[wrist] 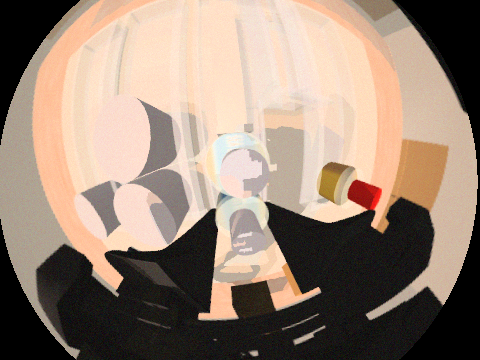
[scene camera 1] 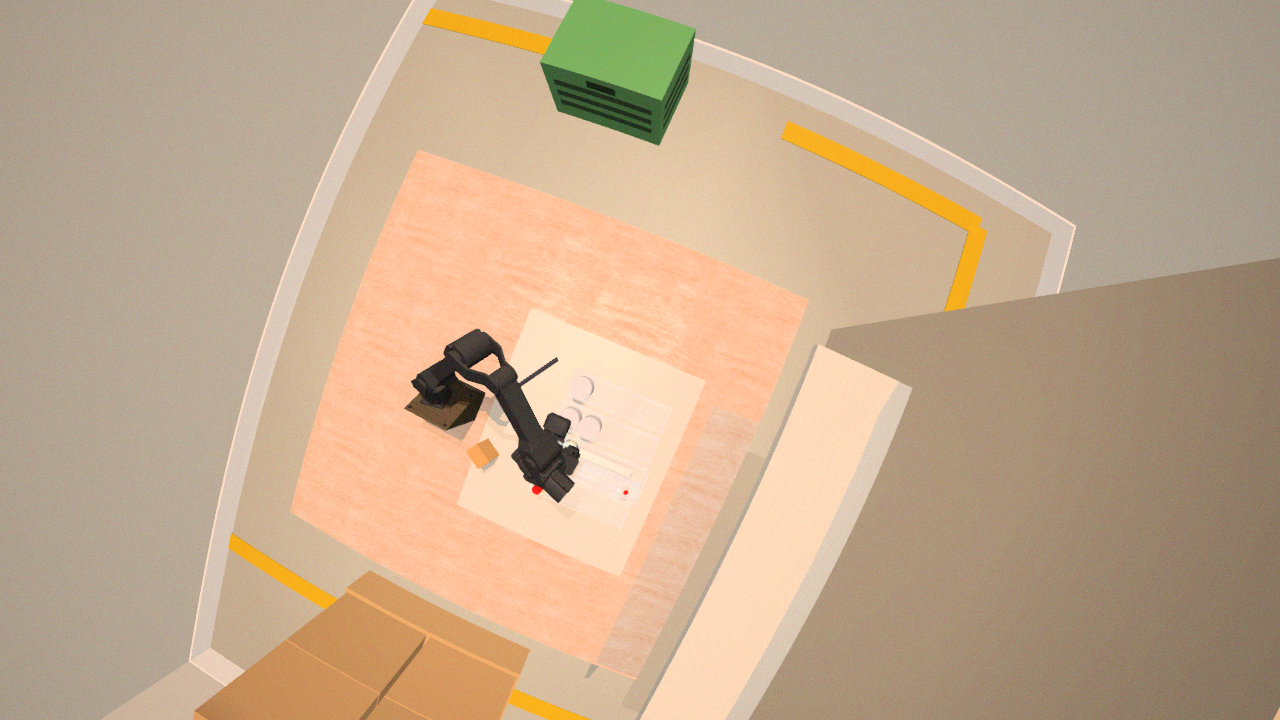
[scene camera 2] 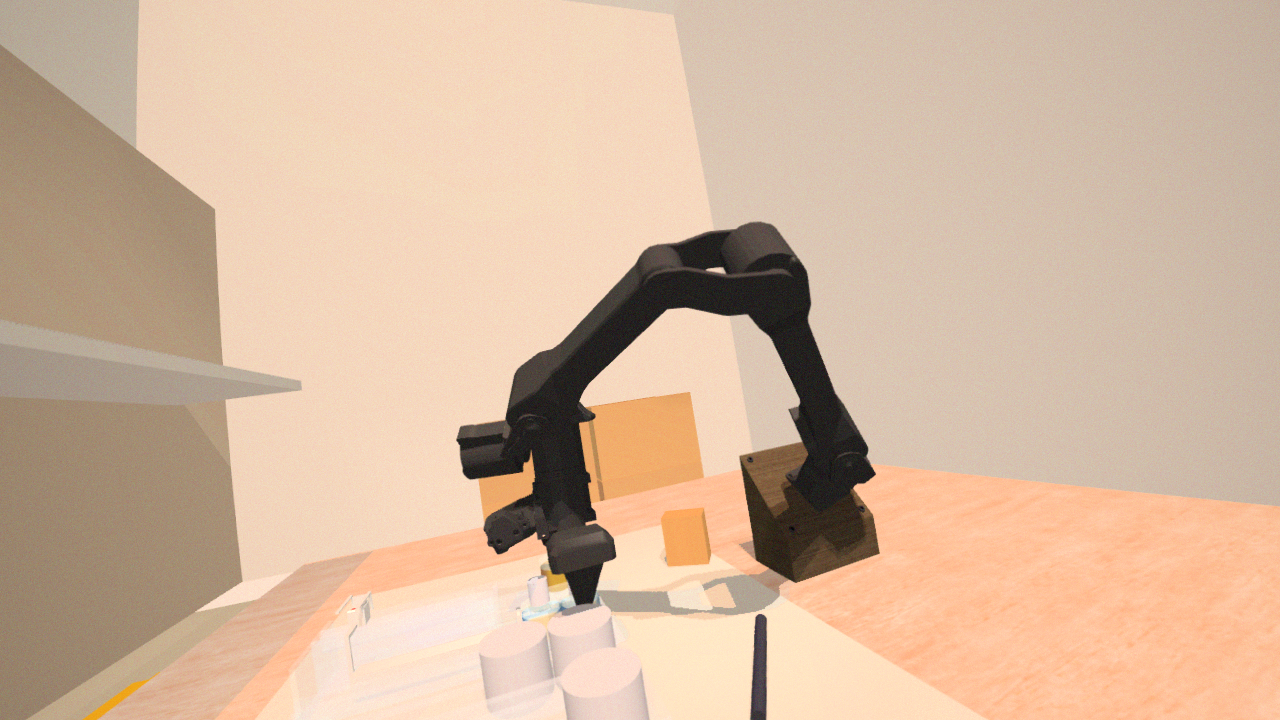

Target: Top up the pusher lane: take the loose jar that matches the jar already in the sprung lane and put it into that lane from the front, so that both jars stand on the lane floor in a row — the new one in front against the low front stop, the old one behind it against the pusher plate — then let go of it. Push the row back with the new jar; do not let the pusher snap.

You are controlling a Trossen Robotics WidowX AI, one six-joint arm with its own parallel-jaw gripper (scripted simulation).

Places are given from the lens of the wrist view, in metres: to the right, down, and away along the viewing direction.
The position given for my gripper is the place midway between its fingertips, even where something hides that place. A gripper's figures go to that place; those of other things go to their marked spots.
my gripper point(wrist: 240, 209): 0.00, 0.03, 0.10
clear pusher lane point(wrist: 279, 72): 0.05, -0.12, 0.09
